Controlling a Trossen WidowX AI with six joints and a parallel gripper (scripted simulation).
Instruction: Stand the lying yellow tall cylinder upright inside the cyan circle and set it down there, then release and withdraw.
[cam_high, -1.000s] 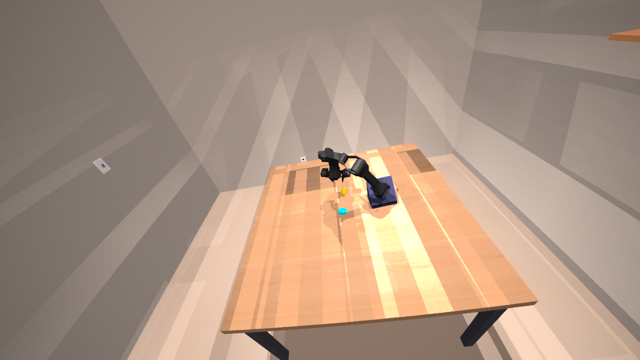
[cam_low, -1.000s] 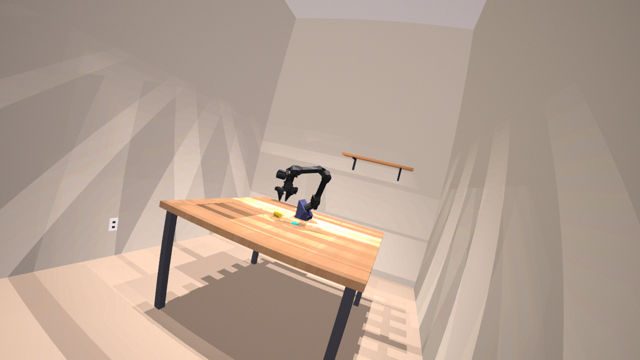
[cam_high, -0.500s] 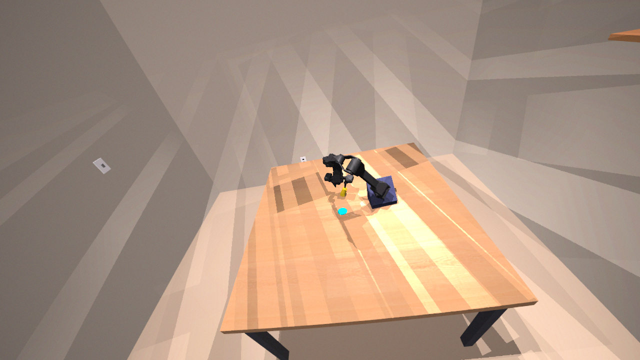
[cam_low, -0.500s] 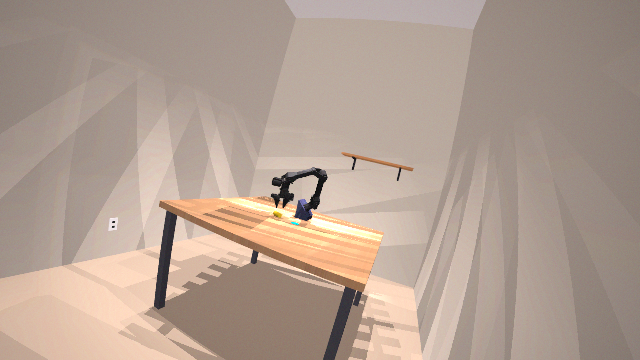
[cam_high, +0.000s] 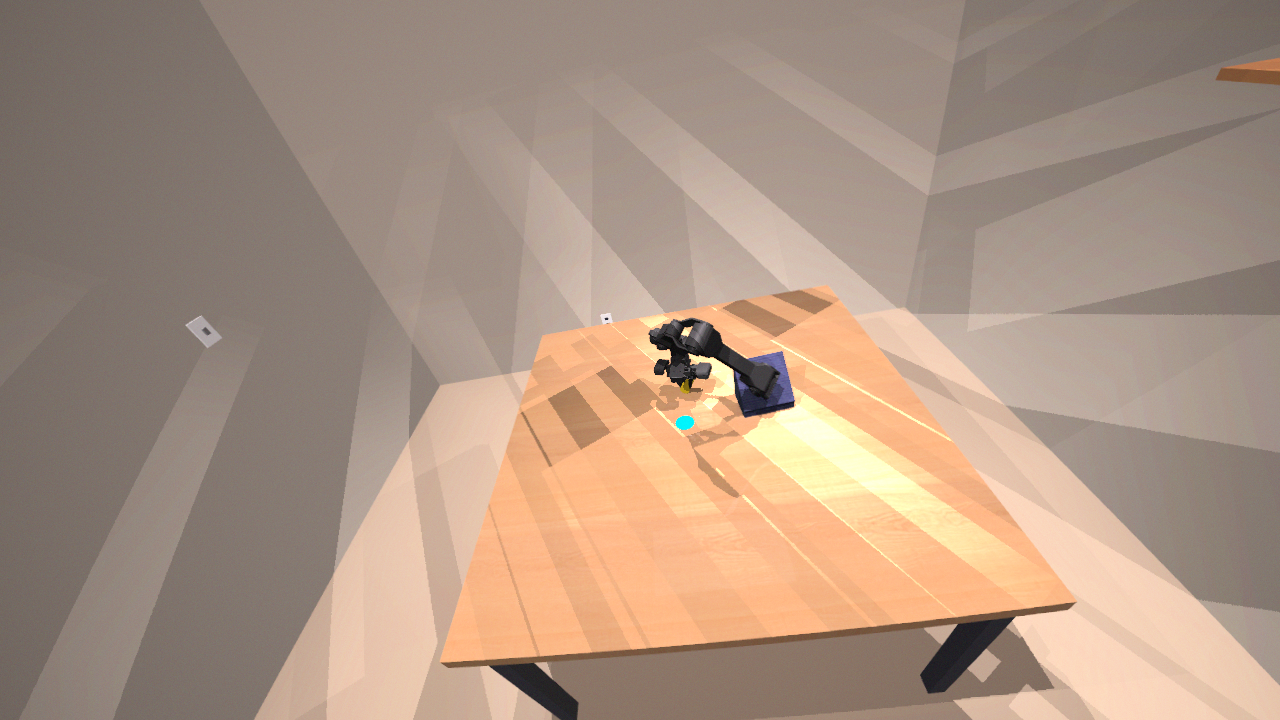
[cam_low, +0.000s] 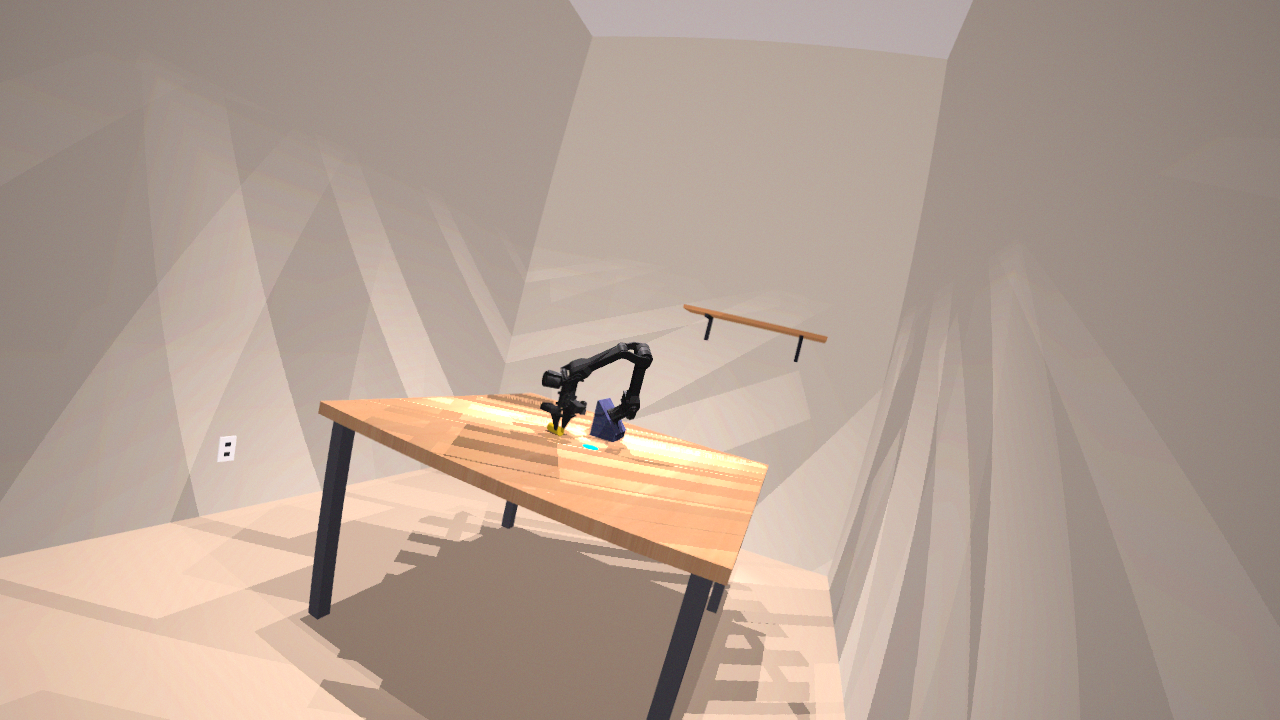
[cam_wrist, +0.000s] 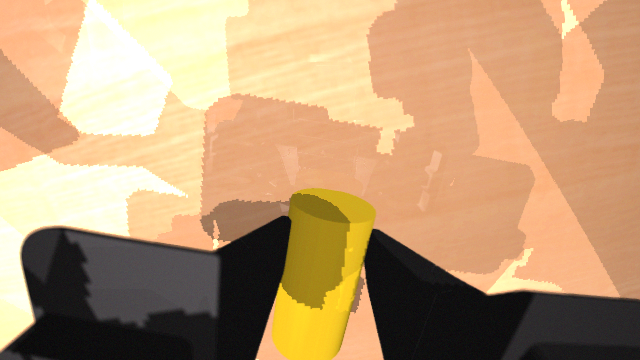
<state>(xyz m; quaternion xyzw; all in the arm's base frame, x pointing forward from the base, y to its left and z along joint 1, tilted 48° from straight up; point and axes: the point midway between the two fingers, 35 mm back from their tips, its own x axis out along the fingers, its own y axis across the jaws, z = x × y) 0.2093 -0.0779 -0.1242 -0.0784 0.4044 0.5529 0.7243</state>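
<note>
Now: the cyan circle 140 mm to the left of my gripper tip, 40 mm ahead of it and 20 mm below it. Round my gripper tip: yellow tall cylinder 20 mm to the right, 10 mm behind.
</note>
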